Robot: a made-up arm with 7 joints. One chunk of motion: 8 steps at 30 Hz.
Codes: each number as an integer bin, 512 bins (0 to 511) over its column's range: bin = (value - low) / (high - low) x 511, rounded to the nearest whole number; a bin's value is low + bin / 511 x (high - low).
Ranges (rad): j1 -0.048..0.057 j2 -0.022..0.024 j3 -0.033..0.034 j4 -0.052..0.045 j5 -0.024..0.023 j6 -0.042..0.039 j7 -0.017..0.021
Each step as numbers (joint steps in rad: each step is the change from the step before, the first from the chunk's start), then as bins.
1 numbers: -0.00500 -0.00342 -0.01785 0.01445 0.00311 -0.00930 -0.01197
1 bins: 209 206 116 350 295 206 68
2 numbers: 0.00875 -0.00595 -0.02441 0.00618 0.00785 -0.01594 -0.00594
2 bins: 276 178 66 306 346 164 149
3 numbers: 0.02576 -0.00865 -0.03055 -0.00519 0.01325 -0.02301 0.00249
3 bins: 359 148 19 247 405 120 262
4 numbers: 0.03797 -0.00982 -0.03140 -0.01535 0.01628 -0.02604 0.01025
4 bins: 418 135 12 193 438 101 366
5 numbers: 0.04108 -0.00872 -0.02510 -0.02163 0.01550 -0.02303 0.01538
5 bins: 434 148 60 160 429 120 435
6 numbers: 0.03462 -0.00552 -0.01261 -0.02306 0.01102 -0.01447 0.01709
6 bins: 402 183 156 152 381 174 458
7 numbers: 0.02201 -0.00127 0.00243 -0.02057 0.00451 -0.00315 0.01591
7 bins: 341 230 270 166 310 245 443
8 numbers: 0.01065 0.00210 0.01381 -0.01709 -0.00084 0.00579 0.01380
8 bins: 285 268 357 184 252 301 414
